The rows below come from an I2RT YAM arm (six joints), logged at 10 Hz.
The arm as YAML. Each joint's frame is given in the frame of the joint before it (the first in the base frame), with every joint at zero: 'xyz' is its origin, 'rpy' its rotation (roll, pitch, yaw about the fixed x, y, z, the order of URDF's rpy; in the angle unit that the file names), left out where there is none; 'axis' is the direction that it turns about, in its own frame. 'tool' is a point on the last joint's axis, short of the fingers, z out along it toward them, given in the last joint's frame.
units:
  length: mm
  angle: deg
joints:
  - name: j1
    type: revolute
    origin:
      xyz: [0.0, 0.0, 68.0]
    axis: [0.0, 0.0, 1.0]
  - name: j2
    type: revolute
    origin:
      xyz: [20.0, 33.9, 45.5]
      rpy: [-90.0, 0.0, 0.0]
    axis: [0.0, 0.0, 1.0]
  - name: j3
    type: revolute
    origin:
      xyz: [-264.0, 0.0, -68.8]
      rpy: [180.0, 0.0, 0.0]
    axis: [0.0, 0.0, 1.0]
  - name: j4
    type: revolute
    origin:
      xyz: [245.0, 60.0, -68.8]
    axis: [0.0, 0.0, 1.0]
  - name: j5
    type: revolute
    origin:
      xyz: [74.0, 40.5, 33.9]
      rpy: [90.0, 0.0, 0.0]
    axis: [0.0, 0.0, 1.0]
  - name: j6
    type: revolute
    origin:
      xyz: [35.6, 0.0, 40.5]
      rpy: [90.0, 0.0, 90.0]
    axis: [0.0, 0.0, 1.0]
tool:
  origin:
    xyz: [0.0, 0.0, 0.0]
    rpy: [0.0, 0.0, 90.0]
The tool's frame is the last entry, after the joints.
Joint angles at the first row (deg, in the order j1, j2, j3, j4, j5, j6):
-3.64, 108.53, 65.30, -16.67, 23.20, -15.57
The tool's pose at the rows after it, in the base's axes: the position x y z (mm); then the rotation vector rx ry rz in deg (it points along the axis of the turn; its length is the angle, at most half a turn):
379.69 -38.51 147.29 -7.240 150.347 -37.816
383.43 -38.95 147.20 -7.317 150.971 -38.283
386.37 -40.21 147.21 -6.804 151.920 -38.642
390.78 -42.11 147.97 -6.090 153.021 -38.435
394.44 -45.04 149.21 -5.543 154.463 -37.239
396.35 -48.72 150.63 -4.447 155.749 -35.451
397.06 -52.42 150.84 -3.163 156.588 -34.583
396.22 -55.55 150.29 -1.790 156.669 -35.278
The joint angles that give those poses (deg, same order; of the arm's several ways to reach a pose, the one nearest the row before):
-3.64, 109.47, 66.63, -17.39, 23.75, -15.55
-3.64, 110.37, 68.01, -18.55, 24.10, -15.53
-3.77, 111.20, 69.41, -20.14, 24.43, -15.09
-4.01, 112.27, 71.40, -22.20, 24.34, -14.48
-4.47, 113.21, 73.41, -24.60, 23.44, -13.98
-5.08, 113.78, 74.89, -26.65, 22.15, -13.21
-5.65, 114.17, 75.70, -27.83, 21.54, -12.54
-6.07, 114.19, 75.59, -27.84, 22.06, -12.03

